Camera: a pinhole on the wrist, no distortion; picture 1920 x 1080 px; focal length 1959.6 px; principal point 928.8 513.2 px. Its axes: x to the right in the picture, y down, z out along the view. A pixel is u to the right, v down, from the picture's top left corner.
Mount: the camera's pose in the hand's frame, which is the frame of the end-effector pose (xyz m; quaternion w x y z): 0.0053 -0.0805 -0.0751 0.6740 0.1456 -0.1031 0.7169
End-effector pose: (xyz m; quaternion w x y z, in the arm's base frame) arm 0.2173 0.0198 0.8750 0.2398 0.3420 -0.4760 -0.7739
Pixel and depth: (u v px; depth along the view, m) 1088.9 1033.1 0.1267
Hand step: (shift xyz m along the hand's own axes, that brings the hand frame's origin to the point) -0.0199 -0.1168 0.0488
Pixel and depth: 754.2 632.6 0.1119
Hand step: 0.0068 -0.1288 0.0265
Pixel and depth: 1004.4 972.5 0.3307
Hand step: -0.0495 -0.1878 0.2427
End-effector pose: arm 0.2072 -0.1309 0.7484 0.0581 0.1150 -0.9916 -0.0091
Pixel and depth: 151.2 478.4 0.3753
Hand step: 0.0454 -0.3486 0.2242
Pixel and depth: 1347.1 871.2 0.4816
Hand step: -0.0538 -0.1561 0.4159
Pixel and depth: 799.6 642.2 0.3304
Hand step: 0.0078 -0.2161 0.2277
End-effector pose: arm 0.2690 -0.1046 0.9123 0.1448 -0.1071 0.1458 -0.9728
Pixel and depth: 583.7 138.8 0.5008
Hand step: 0.1399 -0.3287 0.3585
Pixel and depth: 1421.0 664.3 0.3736
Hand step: -0.0019 -0.1232 0.3087
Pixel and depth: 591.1 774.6 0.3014
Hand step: -0.0112 -0.2357 0.1910
